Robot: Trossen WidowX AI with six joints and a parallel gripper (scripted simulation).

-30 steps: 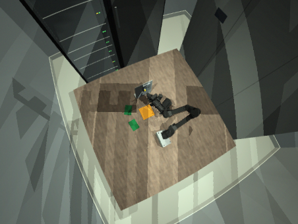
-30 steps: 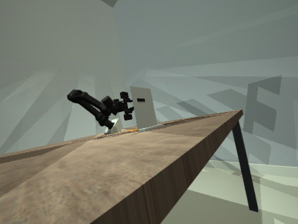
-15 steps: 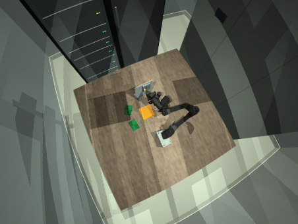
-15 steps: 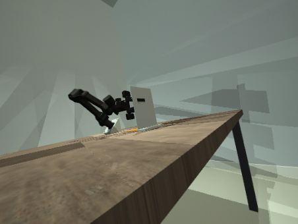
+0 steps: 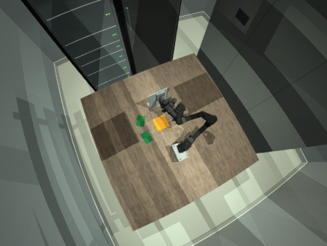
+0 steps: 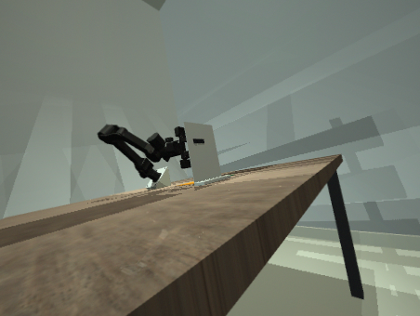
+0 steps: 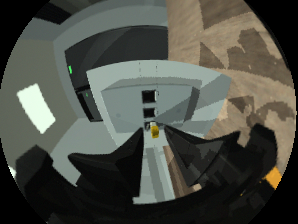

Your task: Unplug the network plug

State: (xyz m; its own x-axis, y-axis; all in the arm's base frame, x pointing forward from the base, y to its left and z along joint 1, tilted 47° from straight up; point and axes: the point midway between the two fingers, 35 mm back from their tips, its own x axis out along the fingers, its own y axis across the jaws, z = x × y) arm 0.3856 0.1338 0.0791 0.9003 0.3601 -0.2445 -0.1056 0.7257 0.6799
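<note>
Right now my gripper tip is 160 mm past the orange marked square, 30 mm to the right of it and 170 mm above it. The rest, counted from my gripper tip: grey upright panel 30 mm ahead, 10 mm to the right, 60 mm below; then yellow plug 10 mm ahead.
</note>
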